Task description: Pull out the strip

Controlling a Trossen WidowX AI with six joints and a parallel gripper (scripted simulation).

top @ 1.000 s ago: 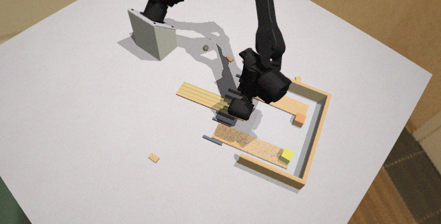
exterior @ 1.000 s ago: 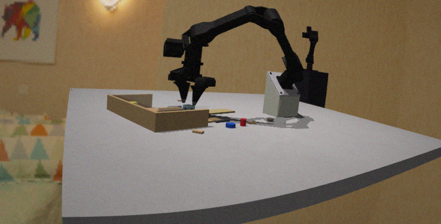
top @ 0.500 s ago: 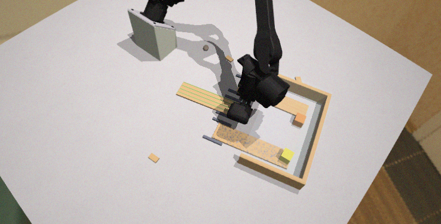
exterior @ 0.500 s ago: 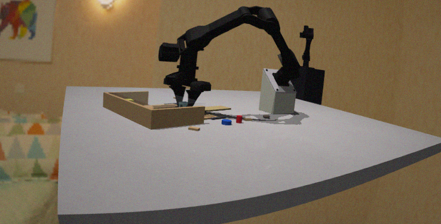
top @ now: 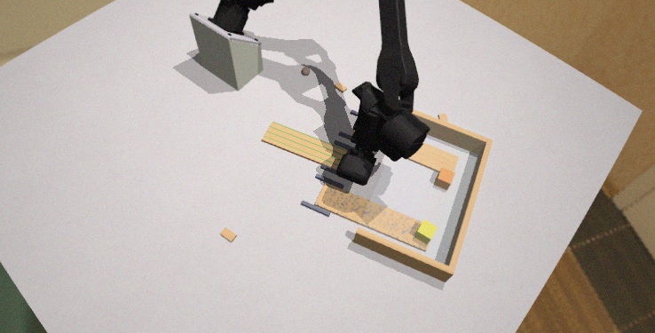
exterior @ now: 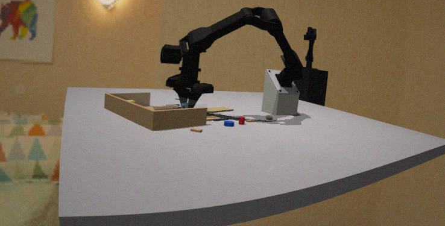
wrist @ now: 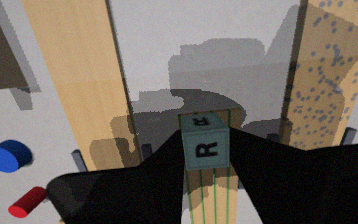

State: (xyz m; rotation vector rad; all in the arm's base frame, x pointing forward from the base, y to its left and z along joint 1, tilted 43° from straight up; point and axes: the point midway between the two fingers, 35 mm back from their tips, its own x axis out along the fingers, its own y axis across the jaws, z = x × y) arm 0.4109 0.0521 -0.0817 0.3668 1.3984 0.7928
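Now: the green-striped strip 10 cm behind my gripper tip, 4 cm to the right of it and 1 cm below it. Also, from my gripper tip: blue disc: 18 cm to the left, 6 cm behind, 1 cm below; teal cube marked r: 1 cm above; red cylinder: 17 cm to the left, 11 cm behind.
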